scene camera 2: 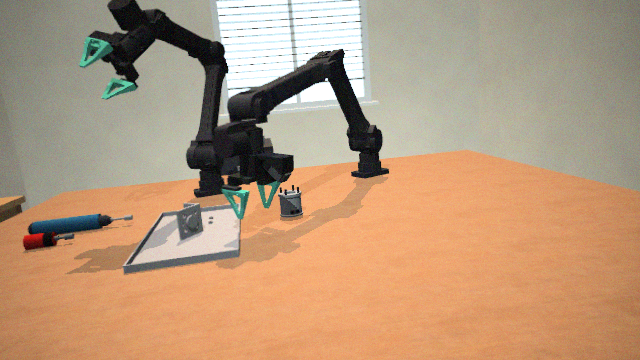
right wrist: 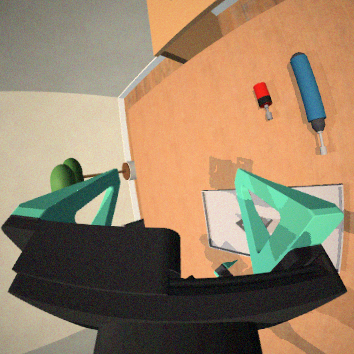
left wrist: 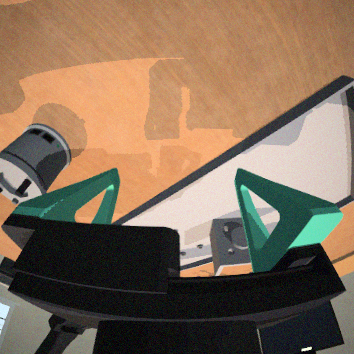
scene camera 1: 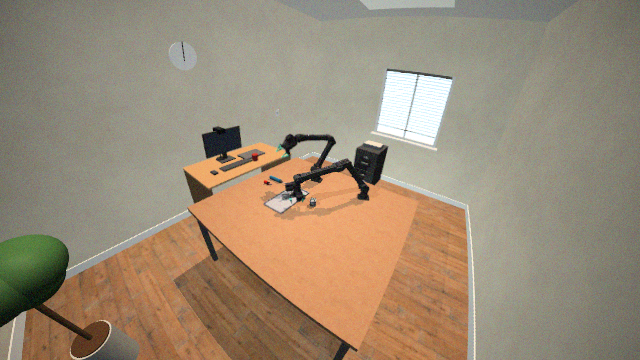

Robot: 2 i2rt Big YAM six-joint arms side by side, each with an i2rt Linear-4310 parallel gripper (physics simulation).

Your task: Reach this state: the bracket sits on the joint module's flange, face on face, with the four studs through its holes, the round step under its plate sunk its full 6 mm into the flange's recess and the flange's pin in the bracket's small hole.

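Places are measured from the left arm's base along level axes (x ahead, y left, z up), in centimetres.
Pixels of known places: left gripper, fingertip midpoint: point(scene camera 2: 253, 213) point(right wrist: 247, 271) point(left wrist: 176, 174) point(scene camera 1: 296, 202); right gripper, fingertip midpoint: point(scene camera 2: 93, 83) point(right wrist: 177, 174) point(scene camera 1: 278, 154); left arm's base, origin of the base link: point(scene camera 2: 370, 174) point(scene camera 1: 363, 197); right arm's base, origin of the base link: point(scene camera 2: 213, 192) point(scene camera 1: 316, 180).
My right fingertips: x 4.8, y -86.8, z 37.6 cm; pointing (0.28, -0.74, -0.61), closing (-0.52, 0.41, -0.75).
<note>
Ahead of a thing's pixels: the offset from my right fingertips to its top centre.
The grey bracket @[dx +16.5, dy +11.4, dz -30.2 cm] point(scene camera 2: 190, 222) point(left wrist: 225, 250) stands on the tray with one plate upright, its round step showing in scene camera 2. In the right wrist view a finger partly hides it. The joint module @[dx +19.8, dy +38.9, dz -30.2 cm] point(scene camera 2: 291, 204) point(left wrist: 37, 155) point(scene camera 1: 312, 202) stands upright on the table beside the tray, its studs pointing up. My left gripper point(scene camera 2: 254, 212) point(left wrist: 176, 174) is open and empty, low between the bracket and the joint module, near the tray's edge. My right gripper point(scene camera 2: 92, 82) point(right wrist: 177, 174) is open and empty, high above the table at the left of scene camera 2.
The shallow tray @[dx +16.2, dy +13.5, dz -36.0 cm] point(scene camera 2: 182, 264) point(scene camera 1: 281, 212) point(right wrist: 205, 220) also holds small nuts @[dx +11.4, dy +19.4, dz -36.7 cm] point(scene camera 2: 210, 220). A blue driver @[dx -11.8, dy -6.7, dz -33.5 cm] point(scene camera 2: 67, 223) point(right wrist: 307, 87) and a short red driver @[dx -3.2, dy -14.5, dz -34.2 cm] point(scene camera 2: 40, 240) point(right wrist: 261, 93) lie on the table beyond the tray. A desk with a monitor point(scene camera 1: 221, 141) stands behind the table.
</note>
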